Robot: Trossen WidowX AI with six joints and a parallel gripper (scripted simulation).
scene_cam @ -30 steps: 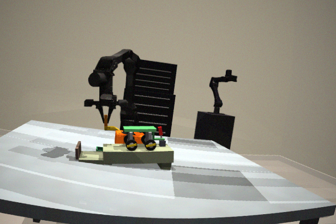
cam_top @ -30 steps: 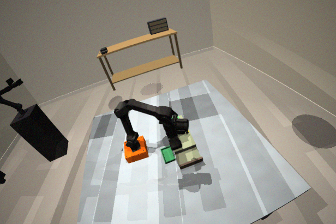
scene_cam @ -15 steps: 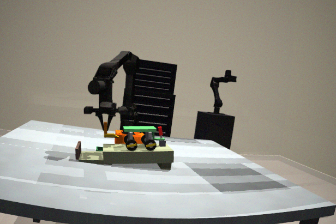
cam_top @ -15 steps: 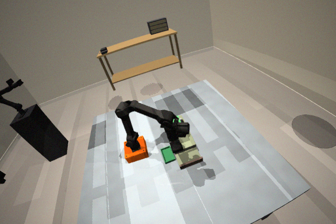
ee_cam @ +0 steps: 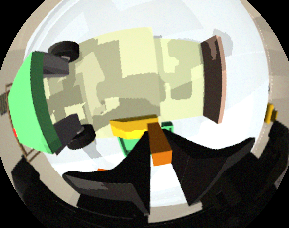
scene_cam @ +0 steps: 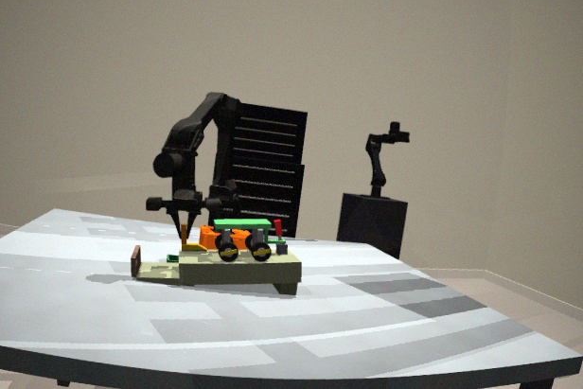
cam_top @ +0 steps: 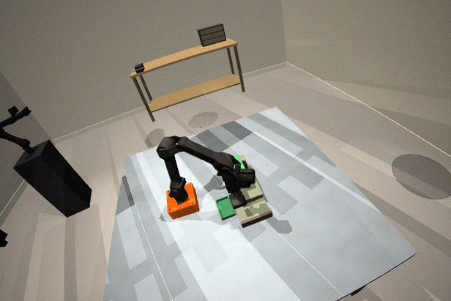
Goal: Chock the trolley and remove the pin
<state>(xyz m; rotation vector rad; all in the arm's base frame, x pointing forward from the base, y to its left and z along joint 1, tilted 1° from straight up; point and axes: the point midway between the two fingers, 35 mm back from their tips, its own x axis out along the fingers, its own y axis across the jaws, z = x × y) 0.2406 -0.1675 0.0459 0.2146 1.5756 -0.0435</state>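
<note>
Right now my gripper tip is 7 cm short of the red-headed stop pin, 22 cm to the right of it and 4 cm below it. The rest, counted from my gripper tip: brown end stop: 4 cm ahead, 12 cm to the right, 6 cm below; yellow chock: 2 cm to the left, 1 cm below; green tray: 6 cm behind, 3 cm to the left, 9 cm below.
</note>
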